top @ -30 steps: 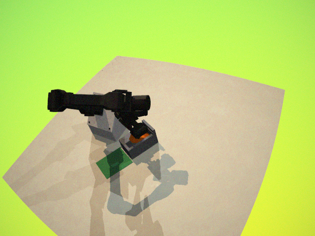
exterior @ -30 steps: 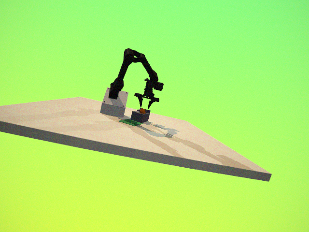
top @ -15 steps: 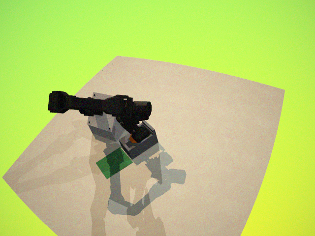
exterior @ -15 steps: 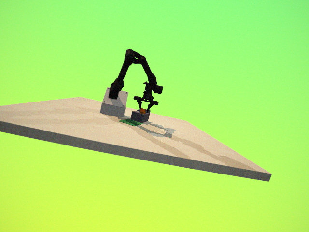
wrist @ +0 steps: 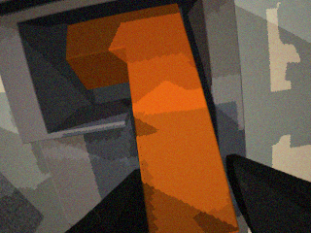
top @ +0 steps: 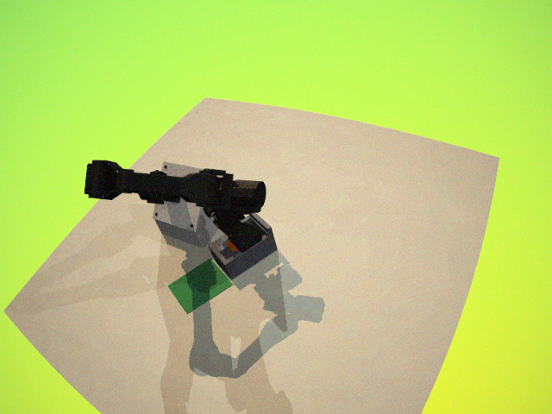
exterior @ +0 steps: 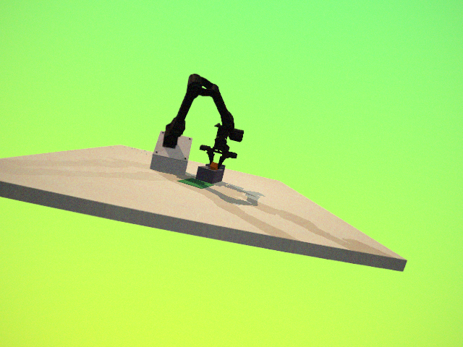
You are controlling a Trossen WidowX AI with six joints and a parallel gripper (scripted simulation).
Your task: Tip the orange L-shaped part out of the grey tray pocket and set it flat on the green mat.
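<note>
Now: gripper tip 120 mm to the left of the green mat, 90 mm past it and 80 mm above it. Also, from my gripper tip: orange L-shaped part: 40 mm to the left, 30 mm below.
</note>
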